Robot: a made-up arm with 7 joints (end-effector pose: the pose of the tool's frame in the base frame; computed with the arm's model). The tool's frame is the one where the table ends. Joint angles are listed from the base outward.
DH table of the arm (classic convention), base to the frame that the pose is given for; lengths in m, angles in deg. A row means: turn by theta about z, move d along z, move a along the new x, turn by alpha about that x. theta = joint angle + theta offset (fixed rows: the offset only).
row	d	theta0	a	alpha
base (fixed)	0	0	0	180
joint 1	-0.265	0	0	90
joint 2	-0.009	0	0	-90
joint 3	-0.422	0	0	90
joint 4	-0.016	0	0	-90
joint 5	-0.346	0	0	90
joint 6	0	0	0	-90
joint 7	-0.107	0	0	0
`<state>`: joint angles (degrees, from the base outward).
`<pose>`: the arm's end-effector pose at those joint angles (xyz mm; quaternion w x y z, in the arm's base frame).
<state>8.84 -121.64 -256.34 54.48 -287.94 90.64 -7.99</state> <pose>-446.8 -206.3 -205.1 0.8708 -0.1524 -0.3656 0.2912</pose>
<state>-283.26 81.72 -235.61 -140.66 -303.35 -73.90 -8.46</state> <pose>136.2 -89.9 113.0 0.8519 0.2896 0.3375 0.2766</pose>
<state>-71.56 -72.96 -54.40 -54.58 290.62 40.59 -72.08</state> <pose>8.7 -770.3 243.0 0.6910 -0.2746 0.3801 0.5502</pose>
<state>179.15 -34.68 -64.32 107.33 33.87 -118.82 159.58</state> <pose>155.1 -278.6 657.4 0.4167 -0.5368 -0.6334 0.3702</pose>
